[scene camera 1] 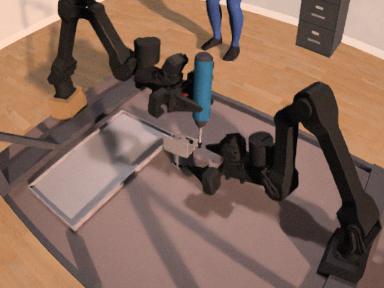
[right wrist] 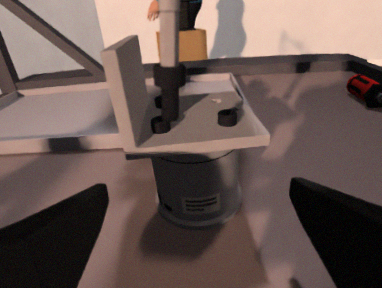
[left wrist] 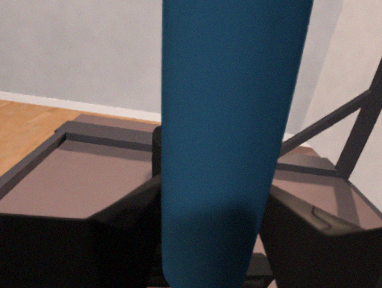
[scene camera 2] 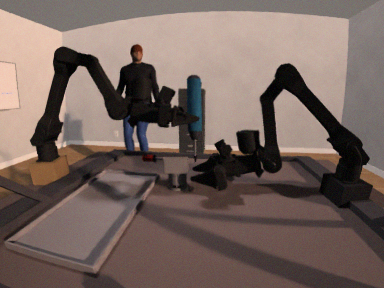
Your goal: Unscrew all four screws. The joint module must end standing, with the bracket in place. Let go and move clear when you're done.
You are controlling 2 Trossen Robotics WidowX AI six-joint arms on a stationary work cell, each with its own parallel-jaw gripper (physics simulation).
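Frame: origin at the left arm's base, x right, y ahead, z up, level; metres.
Seen in the pictures: left gripper, between the fingertips: [scene camera 1: 207, 106] [left wrist: 208, 186] [scene camera 2: 200, 119]; right gripper, between the fingertips: [scene camera 1: 197, 156] [right wrist: 199, 189] [scene camera 2: 191, 173]; left arm's base, origin of its link: [scene camera 1: 65, 93] [right wrist: 179, 30] [scene camera 2: 48, 159]; right arm's base, origin of its link: [scene camera 1: 349, 251] [scene camera 2: 347, 179].
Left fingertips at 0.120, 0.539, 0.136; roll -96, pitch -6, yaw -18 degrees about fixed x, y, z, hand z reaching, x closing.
Offsets run from my left fingertips to a thing's top centre, as dx, dy, dz. "pt": to the spot under its first point.
The joint module @[-0.013, -0.069, -0.152] [scene camera 2: 175, 181] [right wrist: 197, 182] stands upright, with the grey angled bracket [scene camera 1: 178, 146] [scene camera 2: 175, 165] [right wrist: 200, 131] on top. In the right wrist view, black screws @[+0.008, -0.055, -0.143] [right wrist: 160, 124] @[-0.027, -0.048, -0.143] [right wrist: 227, 117] sit in the bracket; another is partly hidden behind the driver's shaft. A pale hole @[pt -0.035, -0.085, -0.150] [right wrist: 216, 100] shows. My left gripper [scene camera 1: 202, 106] [scene camera 2: 195, 118] [left wrist: 208, 186] is shut on the blue screwdriver @[-0.006, -0.014, +0.128] [scene camera 1: 202, 87] [scene camera 2: 194, 100] [left wrist: 220, 125] [right wrist: 169, 40], held upright, tip low over the bracket; contact is unclear. My right gripper [scene camera 1: 198, 156] [scene camera 2: 194, 173] [right wrist: 199, 189] is open beside the module, apart from it.
A shallow white tray @[+0.072, -0.292, -0.199] [scene camera 1: 52, 208] [scene camera 2: 50, 258] [right wrist: 60, 145] lies left of the module. A small red driver @[-0.277, -0.147, -0.186] [scene camera 2: 149, 158] [right wrist: 364, 90] lies on the table behind the bracket, mostly hidden in scene camera 1. A raised dark edge borders the table. A person stands beyond.
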